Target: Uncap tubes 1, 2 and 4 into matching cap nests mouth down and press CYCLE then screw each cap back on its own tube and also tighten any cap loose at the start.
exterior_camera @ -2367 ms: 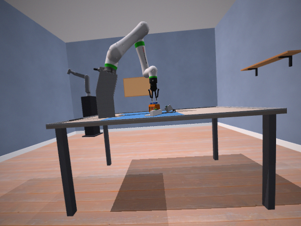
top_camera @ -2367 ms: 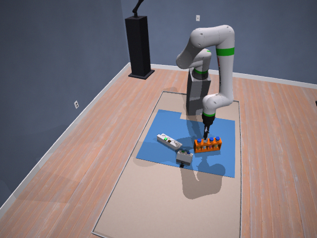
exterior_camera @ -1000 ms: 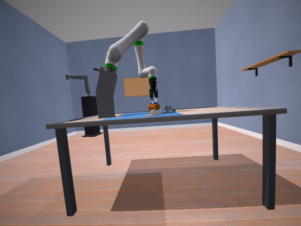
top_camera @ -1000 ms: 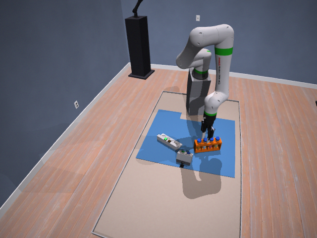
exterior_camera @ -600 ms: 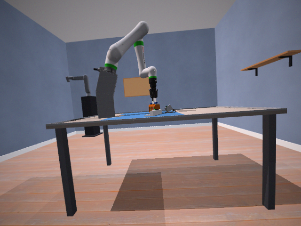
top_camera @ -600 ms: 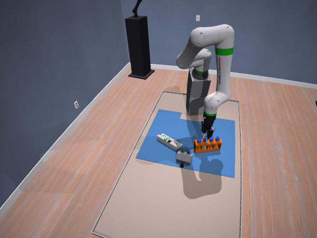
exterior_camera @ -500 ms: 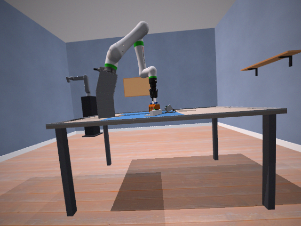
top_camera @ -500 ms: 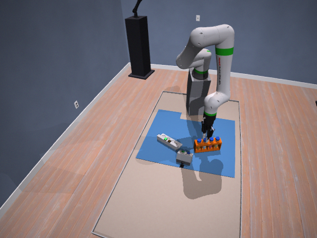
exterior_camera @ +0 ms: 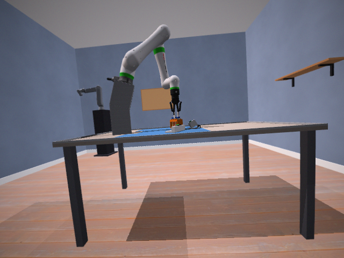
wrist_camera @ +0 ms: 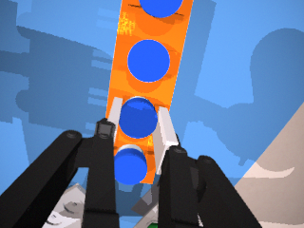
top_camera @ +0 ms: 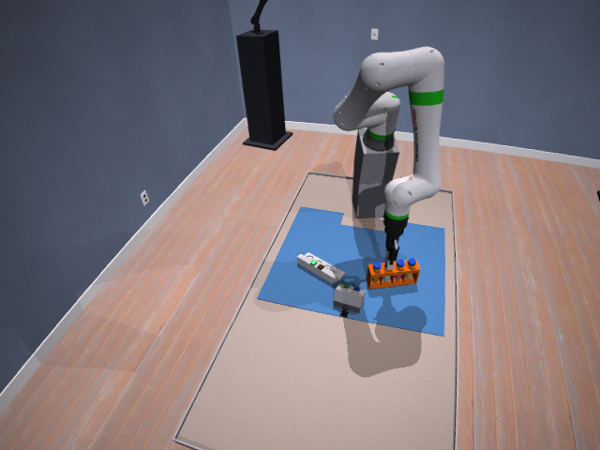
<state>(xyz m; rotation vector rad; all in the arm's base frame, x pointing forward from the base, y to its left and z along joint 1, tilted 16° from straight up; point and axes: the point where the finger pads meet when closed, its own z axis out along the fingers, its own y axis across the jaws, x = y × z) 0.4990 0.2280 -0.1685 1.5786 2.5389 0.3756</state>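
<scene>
Now: hand 15 cm short of the green key, 14 cm to the left of it and 7 cm above it. From my hand the other things lie so: small sloping desk: 16 cm ahead, 11 cm to the right, 9 cm below; then blue key: 14 cm ahead, 9 cm to the right, 7 cm below.
</scene>
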